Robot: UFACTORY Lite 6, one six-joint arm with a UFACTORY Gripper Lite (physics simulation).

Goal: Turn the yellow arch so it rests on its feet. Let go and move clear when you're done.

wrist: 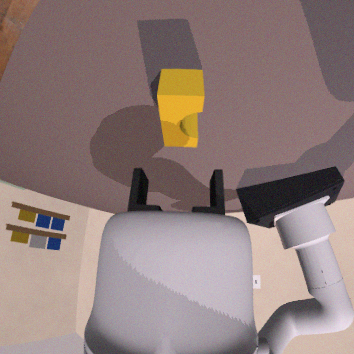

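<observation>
The yellow arch (175, 107) is in the upper middle of the wrist view. It lies on its side, with its arch-shaped face towards the camera and its rounded opening towards the right of the view. Its plain end face shows at the top. My gripper (178, 172) is open, with its two black fingers apart and nothing between them. The arch is beyond the fingertips, a little above them in the view and roughly in line with the gap. The side of the arch facing the table is hidden.
The arch rests on a brownish-grey table top (250, 90), where shadows fall beside it. A white arm part with a black block (292, 195) shows at the lower right. Wall shelves (40, 210) with coloured boxes show at the lower left.
</observation>
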